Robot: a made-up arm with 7 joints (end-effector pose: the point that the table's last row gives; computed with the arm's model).
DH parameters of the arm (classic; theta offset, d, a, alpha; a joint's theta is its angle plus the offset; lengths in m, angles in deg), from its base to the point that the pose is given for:
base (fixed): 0 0.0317 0 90
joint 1: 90 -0.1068 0.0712 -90
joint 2: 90 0.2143 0.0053 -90
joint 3: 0 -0.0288 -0.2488 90
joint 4: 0 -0.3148 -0.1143 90
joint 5: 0 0.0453 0.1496 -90
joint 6: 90 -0.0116 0.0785 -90
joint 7: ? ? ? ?
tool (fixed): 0 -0.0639 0 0
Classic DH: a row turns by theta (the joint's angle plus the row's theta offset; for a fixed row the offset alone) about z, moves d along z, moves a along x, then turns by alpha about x.
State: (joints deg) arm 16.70 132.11 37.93 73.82 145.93 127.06 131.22
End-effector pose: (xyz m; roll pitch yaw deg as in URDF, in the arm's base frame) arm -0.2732 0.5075 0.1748 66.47 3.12 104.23
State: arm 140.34 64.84 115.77 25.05 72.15 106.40 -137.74
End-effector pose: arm 0.4212 0.1736 -0.4934 -171.35 47.06 45.93
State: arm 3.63 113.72 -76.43 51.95 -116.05 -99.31 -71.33
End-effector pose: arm 0.2110 0.1526 -0.4538 -31.17 51.62 33.82
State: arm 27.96 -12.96 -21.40 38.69 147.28 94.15 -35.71
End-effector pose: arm 0.1264 -0.1016 0.2229 -114.83 40.45 117.75
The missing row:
joint 7: 90 -0.0689 0.0393 -90
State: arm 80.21 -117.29 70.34 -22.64 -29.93 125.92 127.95
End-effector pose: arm 0.2820 0.3151 -0.3731 -159.89 -66.69 -156.57
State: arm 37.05 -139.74 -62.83 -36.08 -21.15 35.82 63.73
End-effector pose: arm -0.0243 -0.1255 0.3653 -176.81 -0.82 -59.07
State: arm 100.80 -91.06 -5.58 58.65 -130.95 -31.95 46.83
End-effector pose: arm 0.2531 -0.2129 0.3637 96.04 54.91 -105.82
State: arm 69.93 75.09 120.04 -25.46 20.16 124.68 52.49
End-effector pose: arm -0.4633 0.1037 -0.5146 -27.93 -58.05 -151.79
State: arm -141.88 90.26 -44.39 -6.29 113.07 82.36 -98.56
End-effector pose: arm -0.1256 0.0784 -0.2848 2.43 -21.28 -173.38
